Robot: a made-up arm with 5 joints.
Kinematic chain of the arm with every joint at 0, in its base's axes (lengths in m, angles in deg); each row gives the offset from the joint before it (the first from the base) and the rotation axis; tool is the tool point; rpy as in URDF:
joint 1: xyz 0 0 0.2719 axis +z
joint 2: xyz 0 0 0 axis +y
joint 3: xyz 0.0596 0 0.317 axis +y
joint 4: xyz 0.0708 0 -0.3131 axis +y
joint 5: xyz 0.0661 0 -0.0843 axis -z
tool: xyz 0 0 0 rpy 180 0 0
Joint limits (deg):
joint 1: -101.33..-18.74
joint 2: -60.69..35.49
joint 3: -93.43..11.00
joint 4: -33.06..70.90
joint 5: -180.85..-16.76
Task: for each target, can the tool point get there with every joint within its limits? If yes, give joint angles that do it. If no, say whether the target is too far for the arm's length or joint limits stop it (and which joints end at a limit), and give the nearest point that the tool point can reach.
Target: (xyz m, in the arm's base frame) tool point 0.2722 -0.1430 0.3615
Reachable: yes | joints -27.71 -19.08 -19.96 3.89 -44.80
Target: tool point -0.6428 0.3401 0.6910
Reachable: no: too far | nearest point -0.2213 0.1171 0.8670 | short by 0.508 m
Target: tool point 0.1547 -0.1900 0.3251
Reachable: yes | joints -50.85 -23.88 -5.15 -11.33 -132.62
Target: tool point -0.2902 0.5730 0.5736
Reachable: no: joint limits stop it (at a limit: joint 2, joint 3, joint 4) | nearest point -0.1131 0.2234 0.8670 | short by 0.490 m
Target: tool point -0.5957 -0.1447 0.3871
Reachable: no: joint limits stop it (at a limit: joint 1) | nearest point -0.0509 -0.2539 0.3871 | short by 0.556 m
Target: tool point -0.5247 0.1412 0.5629
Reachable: no: joint limits stop it (at a limit: joint 1, joint 2, joint 3, joint 4) | nearest point -0.2371 0.0804 0.8670 | short by 0.423 m
